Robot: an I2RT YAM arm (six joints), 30 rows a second.
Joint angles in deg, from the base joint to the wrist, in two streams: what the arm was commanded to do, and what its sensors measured. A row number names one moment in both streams.
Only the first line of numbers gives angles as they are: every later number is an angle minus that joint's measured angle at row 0.
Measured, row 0:
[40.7, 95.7, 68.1, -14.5, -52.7, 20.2]
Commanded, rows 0 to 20:
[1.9, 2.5, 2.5, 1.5, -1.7, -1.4]
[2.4, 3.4, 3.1, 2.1, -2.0, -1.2]
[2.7, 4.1, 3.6, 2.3, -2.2, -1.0]
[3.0, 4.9, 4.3, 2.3, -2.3, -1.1]
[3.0, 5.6, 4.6, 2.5, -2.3, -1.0]
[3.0, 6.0, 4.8, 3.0, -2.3, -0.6]
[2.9, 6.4, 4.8, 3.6, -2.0, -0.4]
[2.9, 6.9, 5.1, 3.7, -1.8, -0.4]
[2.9, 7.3, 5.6, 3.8, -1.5, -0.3]
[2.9, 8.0, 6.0, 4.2, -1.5, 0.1]
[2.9, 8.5, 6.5, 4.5, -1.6, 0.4]
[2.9, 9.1, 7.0, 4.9, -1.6, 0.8]
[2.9, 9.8, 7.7, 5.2, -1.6, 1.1]
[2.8, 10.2, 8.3, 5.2, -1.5, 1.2]
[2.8, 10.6, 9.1, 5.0, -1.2, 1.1]
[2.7, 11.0, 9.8, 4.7, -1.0, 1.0]
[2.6, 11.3, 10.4, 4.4, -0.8, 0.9]
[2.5, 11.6, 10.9, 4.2, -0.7, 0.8]
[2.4, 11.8, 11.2, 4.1, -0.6, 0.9]
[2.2, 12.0, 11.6, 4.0, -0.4, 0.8]
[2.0, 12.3, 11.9, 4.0, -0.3, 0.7]
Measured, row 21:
[2.5, 11.4, 10.1, 1.5, -0.9, 0.9]
